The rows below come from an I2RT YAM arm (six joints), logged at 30 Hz.
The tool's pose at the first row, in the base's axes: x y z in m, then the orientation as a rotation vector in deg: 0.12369, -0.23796, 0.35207, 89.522, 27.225, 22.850
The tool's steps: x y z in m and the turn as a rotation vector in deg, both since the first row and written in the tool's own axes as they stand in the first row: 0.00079, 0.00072, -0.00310, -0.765, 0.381, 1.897; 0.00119, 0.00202, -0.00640, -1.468, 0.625, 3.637; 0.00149, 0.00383, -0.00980, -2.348, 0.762, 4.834; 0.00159, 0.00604, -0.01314, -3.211, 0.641, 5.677; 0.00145, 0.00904, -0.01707, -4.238, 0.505, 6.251; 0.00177, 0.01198, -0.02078, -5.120, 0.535, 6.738; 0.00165, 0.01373, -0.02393, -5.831, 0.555, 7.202; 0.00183, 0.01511, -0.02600, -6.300, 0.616, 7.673; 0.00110, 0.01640, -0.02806, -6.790, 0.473, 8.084; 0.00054, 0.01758, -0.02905, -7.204, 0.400, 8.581
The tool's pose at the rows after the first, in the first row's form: 0.12277, -0.23493, 0.35291, 89.275, 25.864, 24.745; 0.12145, -0.23194, 0.35435, 89.043, 24.529, 26.392; 0.12002, -0.22893, 0.35631, 88.491, 23.482, 27.564; 0.11847, -0.22609, 0.35867, 87.890, 22.516, 28.252; 0.11645, -0.22289, 0.36185, 87.057, 21.705, 28.748; 0.11494, -0.21963, 0.36495, 86.317, 21.126, 29.282; 0.11328, -0.21706, 0.36685, 85.737, 20.601, 29.761; 0.11242, -0.21524, 0.36832, 85.388, 20.165, 30.238; 0.11079, -0.21390, 0.36974, 85.030, 19.614, 30.510; 0.10986, -0.21338, 0.37098, 84.757, 19.070, 30.889
